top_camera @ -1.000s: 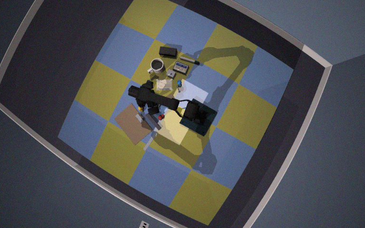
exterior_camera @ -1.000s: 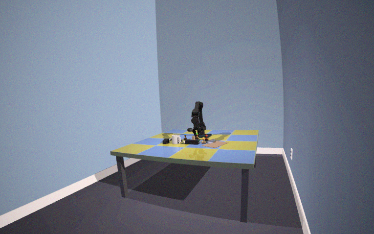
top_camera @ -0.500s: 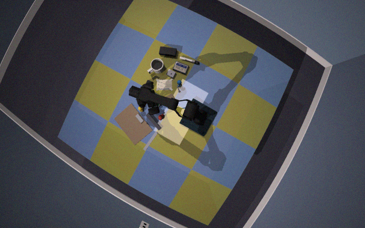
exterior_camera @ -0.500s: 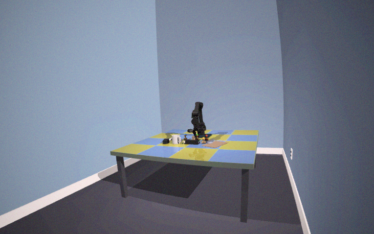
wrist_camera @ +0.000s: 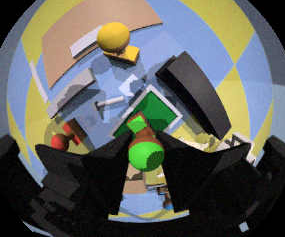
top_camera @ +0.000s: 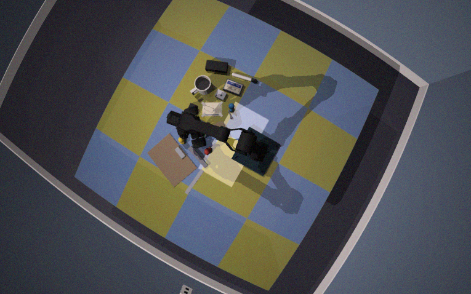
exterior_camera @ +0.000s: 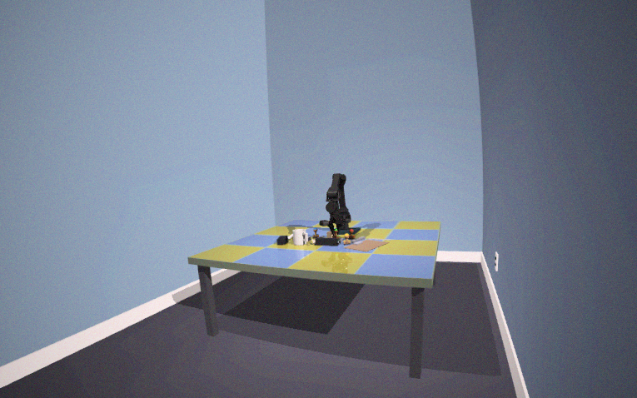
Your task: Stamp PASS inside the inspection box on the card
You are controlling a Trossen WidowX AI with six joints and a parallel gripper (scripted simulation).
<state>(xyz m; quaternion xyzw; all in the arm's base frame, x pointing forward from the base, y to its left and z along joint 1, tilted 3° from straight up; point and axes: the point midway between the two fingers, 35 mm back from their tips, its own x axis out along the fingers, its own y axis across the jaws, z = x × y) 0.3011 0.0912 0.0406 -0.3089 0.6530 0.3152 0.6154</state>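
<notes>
My gripper tip is now right at the green-knobbed stamp. From my gripper tip the other things lie so: green ink pad: 40 mm below; then long black box: 80 mm ahead, 20 mm to the right, 30 mm below; then yellow-knob stamp: 30 mm ahead, 90 mm to the left, 20 mm below.
</notes>
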